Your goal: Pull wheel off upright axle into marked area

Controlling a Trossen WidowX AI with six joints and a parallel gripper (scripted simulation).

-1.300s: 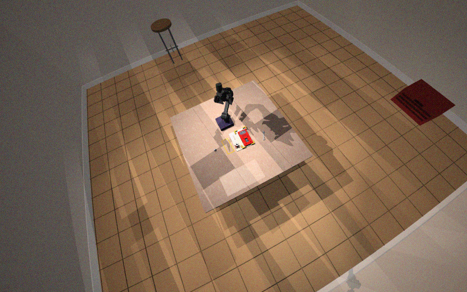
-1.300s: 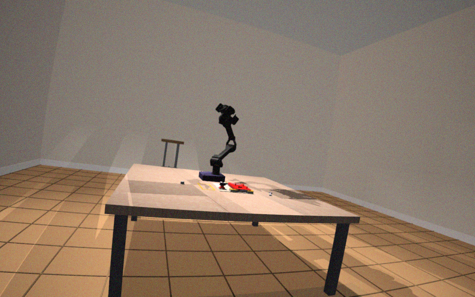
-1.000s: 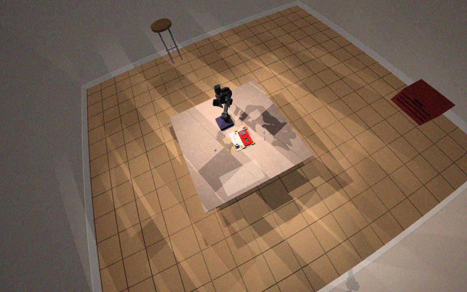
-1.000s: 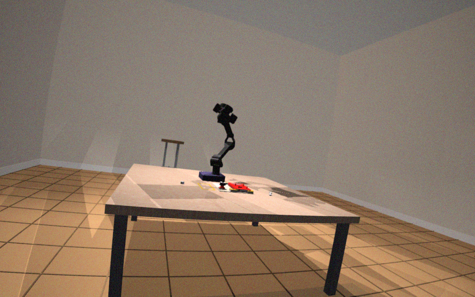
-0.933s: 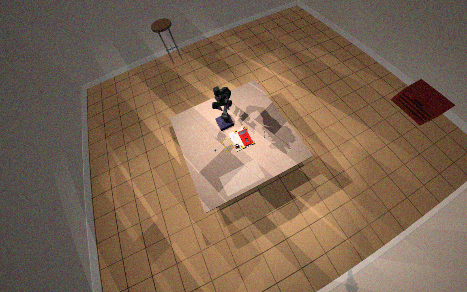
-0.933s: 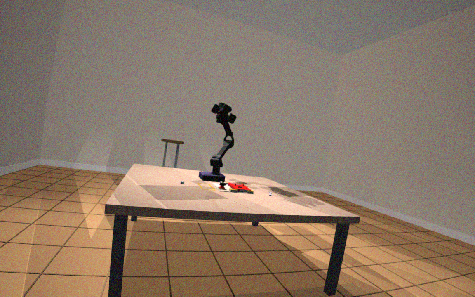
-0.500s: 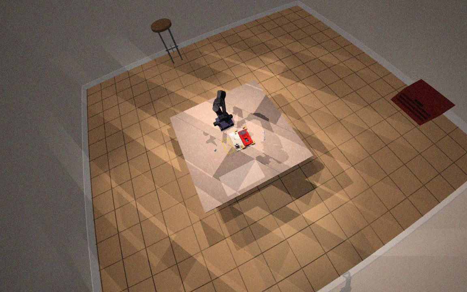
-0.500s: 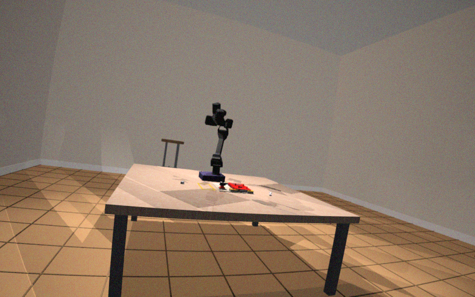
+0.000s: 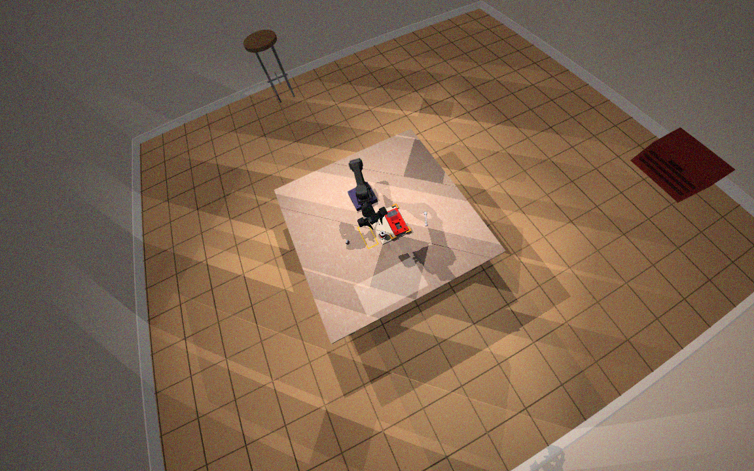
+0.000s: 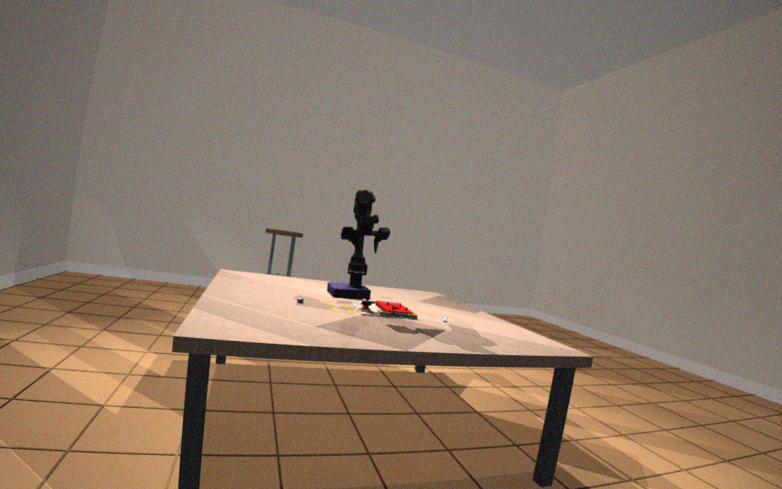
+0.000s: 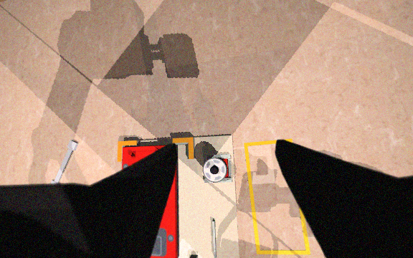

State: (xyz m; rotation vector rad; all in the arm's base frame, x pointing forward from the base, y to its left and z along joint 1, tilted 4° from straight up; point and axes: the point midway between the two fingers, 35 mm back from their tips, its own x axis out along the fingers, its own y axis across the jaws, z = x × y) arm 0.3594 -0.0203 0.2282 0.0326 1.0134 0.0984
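Right now the axle block is 20 cm below my gripper tip, 3 cm to the left of it and 3 cm behind it.
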